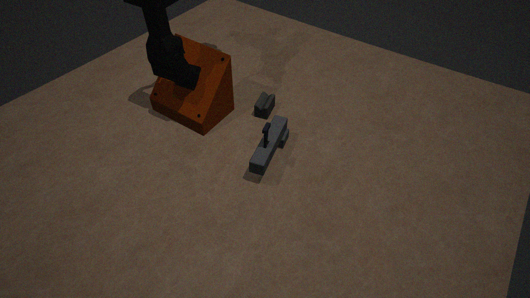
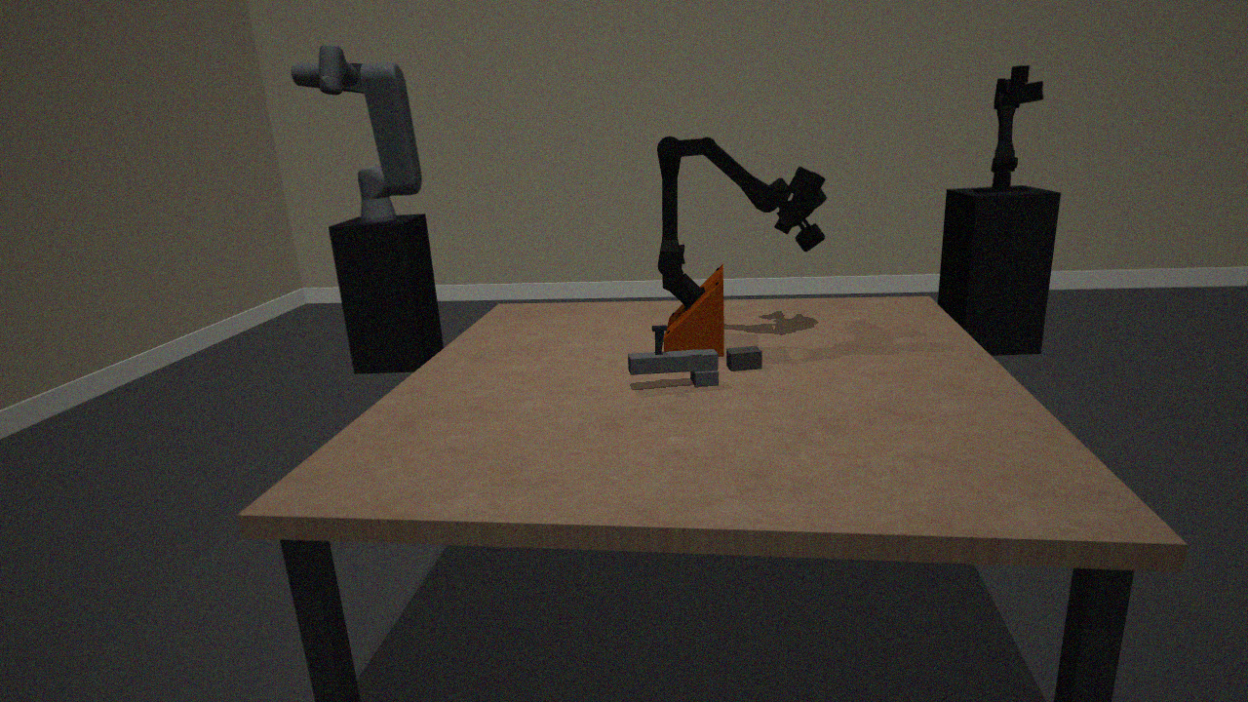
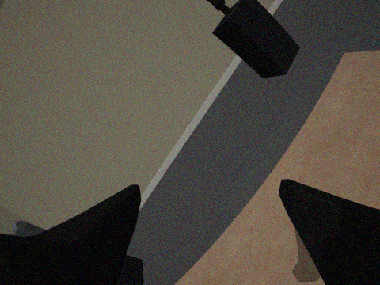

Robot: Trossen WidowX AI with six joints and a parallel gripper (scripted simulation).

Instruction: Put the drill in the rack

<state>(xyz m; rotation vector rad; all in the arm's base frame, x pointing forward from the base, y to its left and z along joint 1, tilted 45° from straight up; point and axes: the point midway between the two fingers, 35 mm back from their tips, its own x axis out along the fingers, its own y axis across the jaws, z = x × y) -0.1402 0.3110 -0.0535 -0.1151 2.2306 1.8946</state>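
Right now the dark key is 480 mm ahead of my gripper tip, 350 mm to the right of it and 180 mm below it. Round my gripper tip: rack 370 mm ahead, 260 mm below, 170 mm to the right; grey-blue block 470 mm ahead, 320 mm to the right, 230 mm below; drill 470 mm ahead, 300 mm to the right, 220 mm below.
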